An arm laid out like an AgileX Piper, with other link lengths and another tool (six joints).
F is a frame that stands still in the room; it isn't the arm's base.
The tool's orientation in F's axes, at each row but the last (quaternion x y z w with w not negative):
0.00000 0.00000 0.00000 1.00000
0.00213 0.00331 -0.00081 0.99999
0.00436 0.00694 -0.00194 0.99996
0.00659 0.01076 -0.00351 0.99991
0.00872 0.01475 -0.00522 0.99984
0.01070 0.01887 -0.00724 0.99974
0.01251 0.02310 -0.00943 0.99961
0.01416 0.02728 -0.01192 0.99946
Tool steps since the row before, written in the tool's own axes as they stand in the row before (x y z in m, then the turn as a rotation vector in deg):
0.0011 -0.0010 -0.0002 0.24 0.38 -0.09
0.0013 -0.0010 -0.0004 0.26 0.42 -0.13
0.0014 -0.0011 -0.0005 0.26 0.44 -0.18
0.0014 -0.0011 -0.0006 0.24 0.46 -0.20
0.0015 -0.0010 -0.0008 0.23 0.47 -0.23
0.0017 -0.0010 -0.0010 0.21 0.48 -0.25
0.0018 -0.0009 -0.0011 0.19 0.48 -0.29
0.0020 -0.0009 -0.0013 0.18 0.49 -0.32
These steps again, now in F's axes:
0.0011 -0.0010 -0.0002 0.24 0.38 -0.09
0.0013 -0.0010 -0.0004 0.26 0.42 -0.13
0.0014 -0.0011 -0.0005 0.26 0.44 -0.18
0.0014 -0.0011 -0.0006 0.24 0.46 -0.20
0.0015 -0.0010 -0.0009 0.23 0.47 -0.23
0.0016 -0.0010 -0.0011 0.21 0.48 -0.25
0.0017 -0.0009 -0.0012 0.19 0.48 -0.29
0.0019 -0.0009 -0.0014 0.17 0.49 -0.32

